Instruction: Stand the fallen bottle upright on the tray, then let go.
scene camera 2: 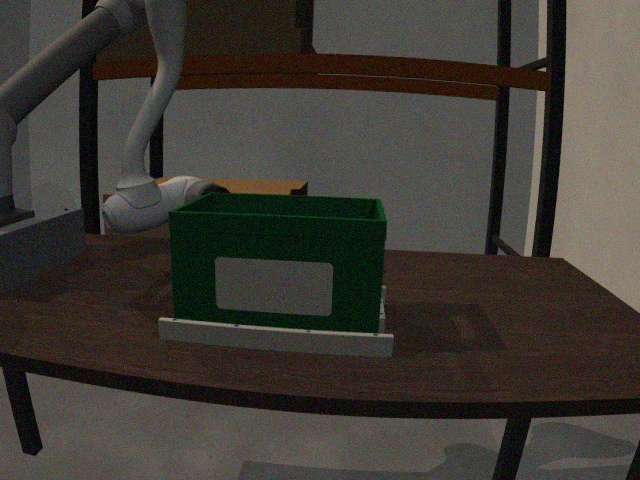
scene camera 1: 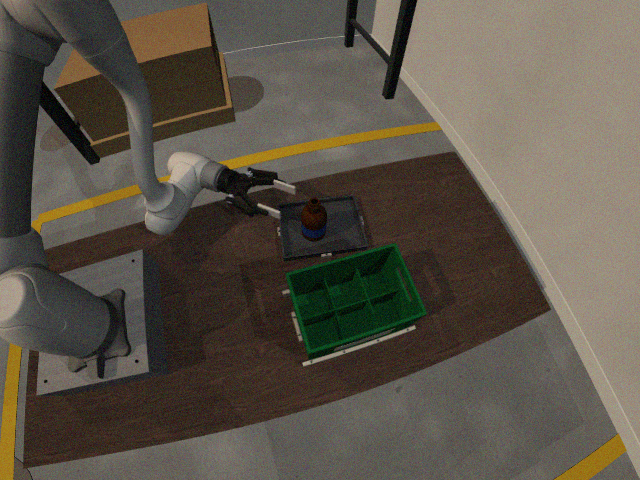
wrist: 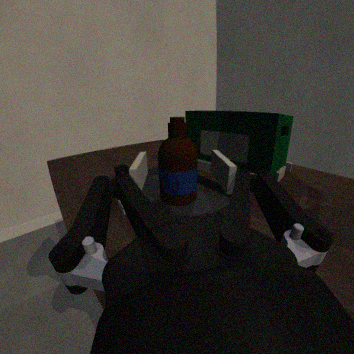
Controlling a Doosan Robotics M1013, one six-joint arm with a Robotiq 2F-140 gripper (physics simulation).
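Places are measured from the arm's base along level axes (x ahead, y left, z up), in centimetres.
Pixels of known places: gripper, fingertip midpoint: point(scene camera 1: 287, 202) point(wrist: 178, 160); arm's base, origin of the base link: point(scene camera 1: 98, 330).
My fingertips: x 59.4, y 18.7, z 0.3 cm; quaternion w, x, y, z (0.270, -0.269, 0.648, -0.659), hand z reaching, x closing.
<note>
For each thing: its top centre in the pictures, then the offset to it from my fingertips. "*": a spot on its surface instead. Level surfaces: height alone.
- brown bottle with a blue band, middle of its top: point(wrist: 177, 116) point(scene camera 1: 314, 201) dy -6.1, dx +5.7, dz +5.7 cm
- dark tray, surface spot: point(scene camera 1: 346, 242) * dy -13.3, dx +13.5, dz -9.8 cm
- green crate with compartments, middle of its top: point(scene camera 2: 284, 204) point(scene camera 1: 356, 294) point(wrist: 239, 111) dy -33.4, dx +5.2, dz +7.2 cm
- wooden table, its level: dz -10.3 cm
A brown bottle with a blue band point(scene camera 1: 313, 219) point(wrist: 178, 170) stands upright on the dark tray point(scene camera 1: 346, 242), a little left of the tray's middle in scene camera 1. My gripper point(scene camera 1: 282, 200) point(wrist: 178, 160) is open and empty. Its pale fingertips are at the tray's left back corner in scene camera 1, apart from the bottle. In the wrist view the bottle stands beyond the fingertips, seen between them. In scene camera 2 the bottle and tray do not show, and the fingers are hidden behind the green crate.
A green crate with compartments point(scene camera 1: 366, 299) point(scene camera 2: 276, 237) point(wrist: 265, 145) stands beside the tray, bordered by pale rails point(scene camera 1: 361, 345) point(scene camera 2: 273, 335). The wooden table point(scene camera 1: 217, 403) point(scene camera 2: 449, 377) carries the arm's base plate point(scene camera 1: 124, 279). A cardboard box point(scene camera 1: 175, 87) and rack legs point(scene camera 1: 400, 51) stand behind the table.
</note>
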